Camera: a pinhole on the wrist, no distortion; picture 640 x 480 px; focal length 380.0 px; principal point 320.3 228.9 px. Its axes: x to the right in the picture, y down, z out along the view. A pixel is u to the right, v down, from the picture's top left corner.
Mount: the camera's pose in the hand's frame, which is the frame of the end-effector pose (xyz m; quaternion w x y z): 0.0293 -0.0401 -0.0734 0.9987 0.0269 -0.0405 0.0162
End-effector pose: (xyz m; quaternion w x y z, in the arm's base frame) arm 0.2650 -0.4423 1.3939 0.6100 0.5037 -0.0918 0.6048
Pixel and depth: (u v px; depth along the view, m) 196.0 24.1 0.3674
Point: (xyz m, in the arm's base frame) 0.5890 -0.6501 1.3101
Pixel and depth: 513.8 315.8 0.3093
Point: 0.4147 -0.5262 1.6372
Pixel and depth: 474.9 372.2 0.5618
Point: 0.4505 -0.7194 1.8610
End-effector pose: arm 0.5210 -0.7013 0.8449 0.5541 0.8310 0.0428 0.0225
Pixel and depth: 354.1 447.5 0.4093
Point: 0.5832 -1.0862 0.8703
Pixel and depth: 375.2 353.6 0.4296
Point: 0.6074 -1.0634 0.7760
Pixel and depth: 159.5 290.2 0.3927
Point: 0.3778 -0.9986 0.7251
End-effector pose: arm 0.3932 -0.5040 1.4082 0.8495 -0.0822 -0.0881 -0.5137
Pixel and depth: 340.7 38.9 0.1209
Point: 0.3083 -0.5670 1.4631
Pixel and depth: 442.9 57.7 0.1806
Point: 0.3059 -0.6038 1.5360
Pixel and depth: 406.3 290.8 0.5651
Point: 0.4315 -0.4696 1.9220
